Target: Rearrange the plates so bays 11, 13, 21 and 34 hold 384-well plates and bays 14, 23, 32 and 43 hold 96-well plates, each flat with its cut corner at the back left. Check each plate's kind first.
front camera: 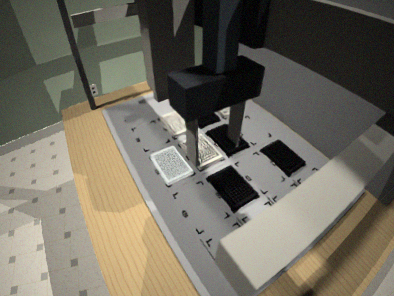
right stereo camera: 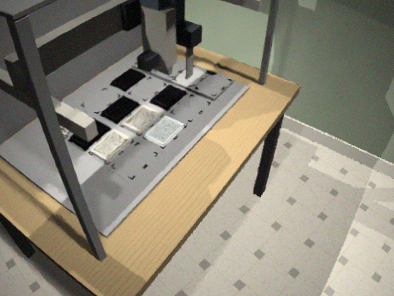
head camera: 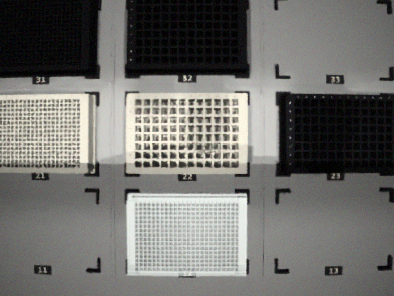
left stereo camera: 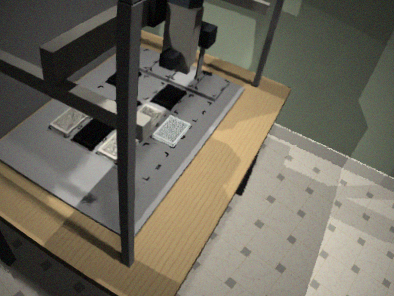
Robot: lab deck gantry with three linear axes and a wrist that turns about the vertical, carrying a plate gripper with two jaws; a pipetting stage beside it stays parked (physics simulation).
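Frame: origin at the robot's base, x right, y ahead, z up, level; millimetres.
Seen in the pictures: gripper, fingertip midpoint: (front camera: 213, 151) (right stereo camera: 176, 72); robot's base at its link origin: (front camera: 132, 129) (right stereo camera: 131, 178) (left stereo camera: 146, 179).
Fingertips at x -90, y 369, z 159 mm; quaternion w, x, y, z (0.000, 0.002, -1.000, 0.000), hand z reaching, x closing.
Pixels of each thing's top centre, then the offset from my fingertips to it. "spot": a spot on its surface instead.
- pale fine-welled 384-well plate at its top centre: (head camera: 186, 237) (front camera: 170, 162) (left stereo camera: 171, 129) (right stereo camera: 164, 129) dx +47, dy -141, dz -145 mm
- cream 384-well plate at its top centre: (head camera: 30, 133) (left stereo camera: 118, 144) (right stereo camera: 110, 144) (front camera: 176, 121) dx -60, dy -305, dz -145 mm
- cream 96-well plate at its top centre: (head camera: 186, 133) (front camera: 200, 149) (left stereo camera: 146, 117) (right stereo camera: 141, 117) dx -60, dy -141, dz -145 mm
- bay 32 at a spot on its surface: (head camera: 187, 37) spot: dx -159, dy -140, dz -145 mm
- bay 23 at a spot on its surface: (head camera: 340, 132) (front camera: 232, 185) spot: dx -61, dy +22, dz -150 mm
- black fine-welled plate at its top centre: (head camera: 32, 32) (left stereo camera: 93, 131) (right stereo camera: 89, 131) (front camera: 201, 112) dx -167, dy -305, dz -145 mm
- black plate at its top centre: (front camera: 283, 154) (left stereo camera: 124, 75) (right stereo camera: 127, 77) dx -274, dy +23, dz -145 mm
- cream plate at its top centre: (left stereo camera: 70, 119) (right stereo camera: 69, 120) (front camera: 223, 104) dx -274, dy -305, dz -145 mm
My gripper (front camera: 216, 156) is open, its jaws wide apart and empty above the plates; one jaw shows in each stereo view. In the head view, a pale fine-welled 384-well plate (head camera: 187, 235) (front camera: 171, 164) (right stereo camera: 165, 130) lies in bay 12, and a cream 384-well plate (head camera: 40, 132) (right stereo camera: 110, 145) in bay 21. A cream 96-well plate (head camera: 187, 132) lies in bay 22. Black 96-well plates lie in bay 32 (head camera: 187, 37) and bay 23 (head camera: 340, 132) (front camera: 232, 187). A black fine-welled plate (head camera: 40, 37) lies in bay 31. Cut corners are hard to make out.
A black plate (front camera: 283, 156) (right stereo camera: 127, 80) lies in bay 43 and a cream plate (left stereo camera: 69, 121) in bay 41; their wells are unclear. Bays 11, 13 and 33 show corner marks. A beige column (left stereo camera: 182, 35) (right stereo camera: 159, 37) stands beside the gripper. A pale beam (front camera: 310, 210) crosses the front view.
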